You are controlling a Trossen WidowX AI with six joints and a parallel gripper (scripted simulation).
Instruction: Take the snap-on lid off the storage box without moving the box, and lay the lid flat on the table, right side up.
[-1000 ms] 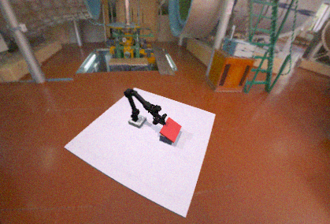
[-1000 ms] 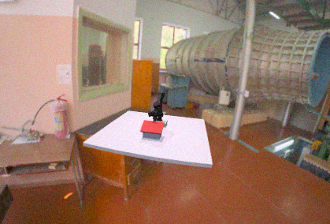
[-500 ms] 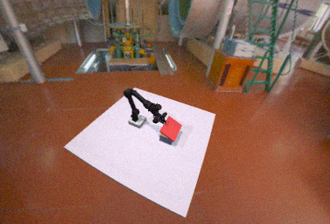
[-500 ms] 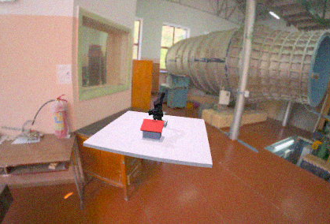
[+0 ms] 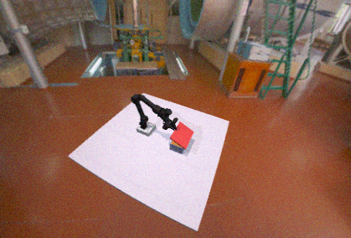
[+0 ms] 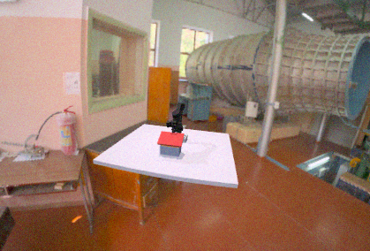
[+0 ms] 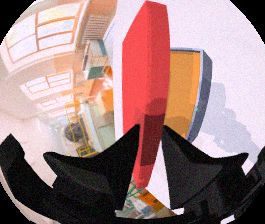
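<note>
The red lid lies 7 cm ahead of my gripper tip, 3 cm below it and 1 cm to the left of it. From my gripper tip the other things lie so: storage box 14 cm below, 6 cm ahead, 1 cm to the left.
</note>
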